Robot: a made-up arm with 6 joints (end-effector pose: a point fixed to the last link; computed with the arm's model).
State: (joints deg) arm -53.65 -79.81 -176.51 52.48 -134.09 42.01
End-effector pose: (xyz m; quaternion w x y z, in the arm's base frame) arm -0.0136 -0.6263 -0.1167 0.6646 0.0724 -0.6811 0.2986
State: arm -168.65 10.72 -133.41 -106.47 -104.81 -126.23
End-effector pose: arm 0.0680 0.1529 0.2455 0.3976 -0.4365 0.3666 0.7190
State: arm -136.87 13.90 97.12 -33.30 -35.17 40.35
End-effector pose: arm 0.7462 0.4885 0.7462 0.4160 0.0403 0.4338 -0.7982
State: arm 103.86 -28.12 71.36 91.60 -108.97 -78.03
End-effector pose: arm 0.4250 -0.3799 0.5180 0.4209 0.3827 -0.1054 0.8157
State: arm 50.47 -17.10 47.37 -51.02 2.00 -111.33
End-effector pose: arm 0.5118 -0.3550 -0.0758 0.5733 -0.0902 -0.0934 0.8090
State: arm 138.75 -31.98 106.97 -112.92 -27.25 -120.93
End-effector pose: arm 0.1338 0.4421 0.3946 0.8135 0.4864 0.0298 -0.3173
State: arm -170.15 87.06 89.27 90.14 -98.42 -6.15
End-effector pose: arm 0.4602 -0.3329 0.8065 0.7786 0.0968 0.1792 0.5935
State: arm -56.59 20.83 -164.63 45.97 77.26 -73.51
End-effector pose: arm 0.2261 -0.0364 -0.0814 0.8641 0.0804 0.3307 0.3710
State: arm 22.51 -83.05 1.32 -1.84 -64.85 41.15
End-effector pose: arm -0.4369 0.1080 -0.3658 0.6821 -0.5273 -0.4293 -0.2691
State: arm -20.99 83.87 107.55 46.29 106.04 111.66
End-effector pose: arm -0.3438 0.6481 0.2823 0.7202 -0.6423 -0.2523 -0.0711
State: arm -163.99 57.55 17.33 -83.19 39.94 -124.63
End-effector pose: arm 0.6213 -0.2191 0.5402 0.5978 -0.3750 0.4209 0.5700
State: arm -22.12 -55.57 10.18 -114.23 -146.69 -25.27
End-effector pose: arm -0.1492 -0.3375 -0.4771 0.0050 0.6046 0.7374 -0.3011
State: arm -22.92 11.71 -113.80 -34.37 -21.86 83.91
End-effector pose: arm 0.6966 -0.3202 0.3206 0.4561 0.1887 0.7543 0.4329
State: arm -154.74 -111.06 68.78 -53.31 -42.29 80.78
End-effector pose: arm -0.0230 1.0474 0.2360 0.5864 -0.5219 0.2028 -0.5853
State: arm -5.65 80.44 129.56 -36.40 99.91 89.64
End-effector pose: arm 0.6346 0.6730 0.2998 0.6622 -0.5723 0.4589 -0.1527
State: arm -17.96 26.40 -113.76 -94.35 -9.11 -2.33
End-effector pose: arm 0.3153 -0.3077 0.4274 0.5559 0.4944 0.5391 0.3949
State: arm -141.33 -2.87 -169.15 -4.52 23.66 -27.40
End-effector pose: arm 0.0358 0.4481 0.1896 0.9812 -0.1055 0.0982 -0.1285
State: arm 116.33 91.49 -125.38 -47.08 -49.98 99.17
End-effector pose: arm 0.6232 0.6678 0.4638 0.1268 -0.6482 0.7244 0.1978
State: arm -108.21 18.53 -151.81 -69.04 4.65 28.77
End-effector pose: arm 0.3650 0.1718 -0.3773 0.1125 -0.7511 0.0911 -0.6441
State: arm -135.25 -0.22 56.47 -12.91 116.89 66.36
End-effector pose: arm 0.5721 -0.0776 0.7113 0.8413 0.2794 0.1377 0.4419
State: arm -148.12 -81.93 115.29 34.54 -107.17 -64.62
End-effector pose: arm -0.1479 0.5814 -0.1222 0.3980 0.2388 -0.8732 -0.1484
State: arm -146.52 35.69 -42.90 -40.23 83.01 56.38
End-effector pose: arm 0.0400 -0.1678 -0.1749 0.3271 0.7888 -0.4846 0.1898
